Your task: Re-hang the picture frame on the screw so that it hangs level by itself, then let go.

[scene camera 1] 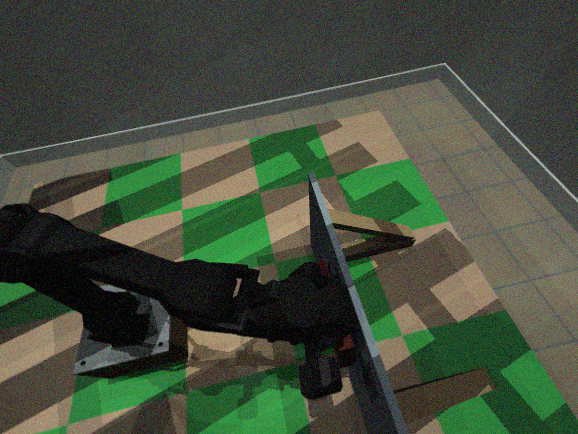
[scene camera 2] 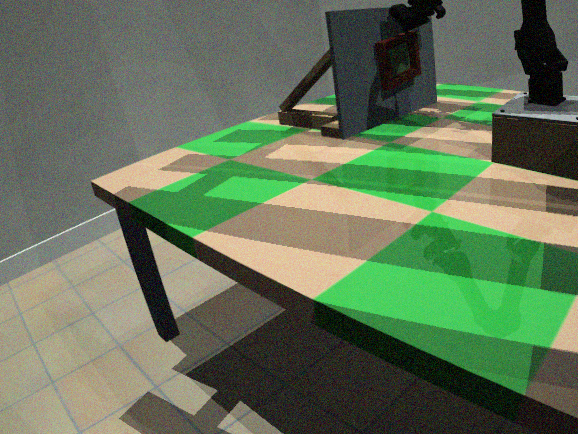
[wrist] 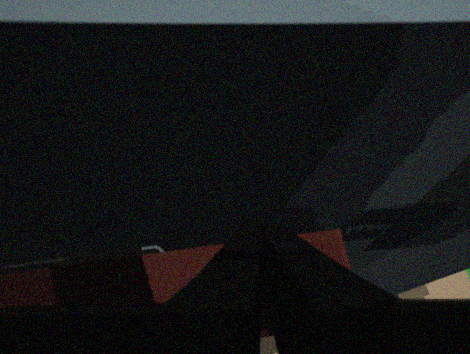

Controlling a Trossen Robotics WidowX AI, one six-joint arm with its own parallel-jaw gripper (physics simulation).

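Places are measured from the arm's base along level axes (x right, y ahead, z up), in centimetres.
Pixels of known places: gripper, fingertip midpoint: (scene camera 1: 349, 330) (scene camera 2: 403, 31) (wrist: 259, 233); arm's base, origin of the base link: (scene camera 1: 131, 330) (scene camera 2: 547, 100).
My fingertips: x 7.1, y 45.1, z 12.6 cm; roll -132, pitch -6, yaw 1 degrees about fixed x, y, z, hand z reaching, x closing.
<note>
Ahead of a thing's pixels: the offset from my fingertips to its top centre. "pt": to the spot under its first point. Level surfaces: height alone.
The red picture frame @(dx -4.8, dy -1.6, dz +0.1 cm) (scene camera 1: 346, 342) (scene camera 2: 382, 67) (wrist: 182, 267) is against the front of the grey upright board (scene camera 1: 371, 345) (scene camera 2: 349, 75) (wrist: 235, 11). It looks tilted, its top edge rising to the right in the wrist view. A thin pale bent wire @(pt dx -3.4, dy -0.2, dz -1.3 cm) (wrist: 152, 248) shows at its top edge, left of the fingers. My black gripper (scene camera 2: 406, 25) (wrist: 259, 233) is shut and empty, close to the board at the frame's top edge. Its fingers hide the middle of that edge, and I cannot tell whether they touch the frame. The screw cannot be made out.
Wooden braces (scene camera 1: 372, 223) (scene camera 2: 306, 82) prop the board from behind, and a wooden foot @(pt dx +9.8, dy +15.1, dz -8.3 cm) (scene camera 1: 445, 392) shows at its other side. The arm's base plate (scene camera 1: 115, 350) (scene camera 2: 540, 111) is on a block in front of the board. The table @(dz -23.8 cm) (scene camera 2: 280, 220) has a green and tan checker pattern with shadows.
</note>
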